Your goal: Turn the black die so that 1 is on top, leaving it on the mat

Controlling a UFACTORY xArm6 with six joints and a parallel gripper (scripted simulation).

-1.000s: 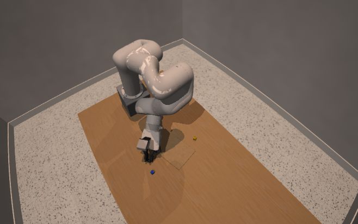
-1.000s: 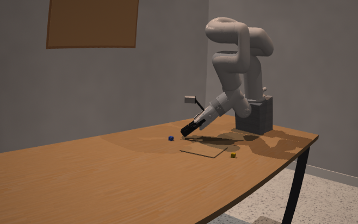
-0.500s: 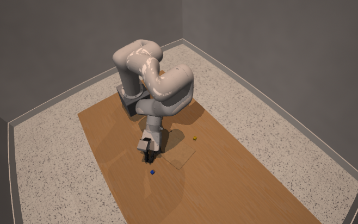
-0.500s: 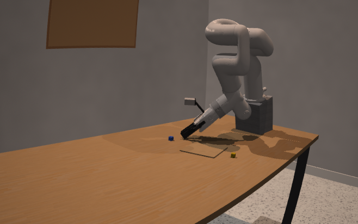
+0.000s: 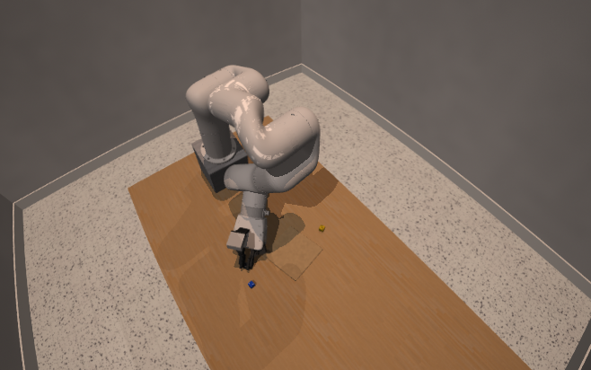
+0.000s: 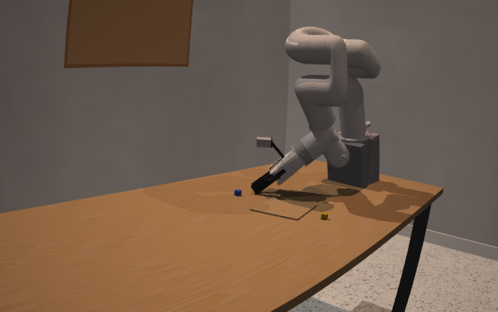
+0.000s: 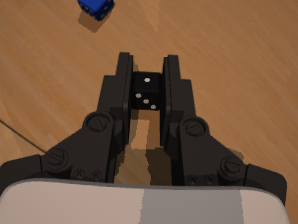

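Now: the black die 1 cm below my hand. Round my hand: yellow die 1 cm ahead, 28 cm to the left, 2 cm below; tan mat 3 cm ahead, 15 cm to the left, 2 cm below; blue die 7 cm ahead, 2 cm to the right, 2 cm below.
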